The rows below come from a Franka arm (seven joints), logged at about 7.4 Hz.
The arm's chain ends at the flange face. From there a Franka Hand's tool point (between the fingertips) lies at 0.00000 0.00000 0.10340 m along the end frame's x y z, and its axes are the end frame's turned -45 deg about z.
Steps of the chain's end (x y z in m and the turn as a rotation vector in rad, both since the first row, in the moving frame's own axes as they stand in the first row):
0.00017, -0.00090, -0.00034, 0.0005, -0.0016, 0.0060
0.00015, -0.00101, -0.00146, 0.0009, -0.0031, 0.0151
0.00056, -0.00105, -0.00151, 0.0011, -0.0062, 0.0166
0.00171, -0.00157, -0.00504, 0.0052, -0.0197, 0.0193
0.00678, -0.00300, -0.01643, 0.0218, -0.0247, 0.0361
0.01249, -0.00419, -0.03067, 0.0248, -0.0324, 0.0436
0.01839, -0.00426, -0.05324, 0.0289, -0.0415, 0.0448
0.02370, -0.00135, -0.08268, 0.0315, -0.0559, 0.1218
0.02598, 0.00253, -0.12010, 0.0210, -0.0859, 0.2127
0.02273, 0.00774, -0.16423, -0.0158, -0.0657, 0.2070
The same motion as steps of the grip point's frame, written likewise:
0.00068, -0.00067, -0.00034, 0.0015, -0.0008, 0.0060
0.00066, -0.00090, -0.00146, 0.0028, -0.0016, 0.0151
0.00077, -0.00088, -0.00151, 0.0052, -0.0036, 0.0166
0.00128, -0.00173, -0.00506, 0.0176, -0.0103, 0.0193
0.00676, -0.00073, -0.01649, 0.0329, -0.0021, 0.0361
0.01133, 0.00168, -0.03076, 0.0404, -0.0054, 0.0436
0.01521, 0.00483, -0.05337, 0.0498, -0.0089, 0.0448
0.01632, 0.00933, -0.08289, 0.0618, -0.0173, 0.1218
0.01271, 0.01191, -0.12050, 0.0756, -0.0459, 0.2127
0.00506, 0.01731, -0.16447, 0.0353, -0.0576, 0.2070

